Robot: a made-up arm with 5 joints.
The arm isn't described. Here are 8 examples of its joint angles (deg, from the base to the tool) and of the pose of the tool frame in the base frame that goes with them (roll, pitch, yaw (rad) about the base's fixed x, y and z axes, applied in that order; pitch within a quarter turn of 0, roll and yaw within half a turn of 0; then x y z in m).
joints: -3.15 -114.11 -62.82 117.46 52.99
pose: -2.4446 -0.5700 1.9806 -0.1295 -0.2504 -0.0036
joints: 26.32 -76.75 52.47 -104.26 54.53
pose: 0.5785 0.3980 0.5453 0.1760 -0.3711 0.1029
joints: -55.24 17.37 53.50 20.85 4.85
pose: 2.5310 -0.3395 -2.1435 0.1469 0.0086 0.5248
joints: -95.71 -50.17 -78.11 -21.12 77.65
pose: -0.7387 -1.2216 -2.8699 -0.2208 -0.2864 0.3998
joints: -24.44 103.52 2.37 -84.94 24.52
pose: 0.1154 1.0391 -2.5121 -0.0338 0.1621 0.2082
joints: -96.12 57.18 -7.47 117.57 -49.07
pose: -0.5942 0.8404 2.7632 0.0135 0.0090 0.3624
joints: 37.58 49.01 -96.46 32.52 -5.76
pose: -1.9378 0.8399 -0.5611 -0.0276 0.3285 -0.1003
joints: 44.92 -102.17 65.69 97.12 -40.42
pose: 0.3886 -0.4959 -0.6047 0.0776 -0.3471 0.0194
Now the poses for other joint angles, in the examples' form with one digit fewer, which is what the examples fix.
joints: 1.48 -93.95 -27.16 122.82 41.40
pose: -2.811 -1.056 2.464 -0.047 -0.243 0.083
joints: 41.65 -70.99 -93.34 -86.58 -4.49
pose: -2.332 0.869 -0.656 -0.025 -0.126 -0.240
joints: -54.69 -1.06 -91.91 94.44 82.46
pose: -1.345 -0.596 -2.673 0.191 -0.285 0.304
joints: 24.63 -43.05 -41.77 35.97 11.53
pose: 3.089 0.001 -2.171 0.122 -0.081 -0.061
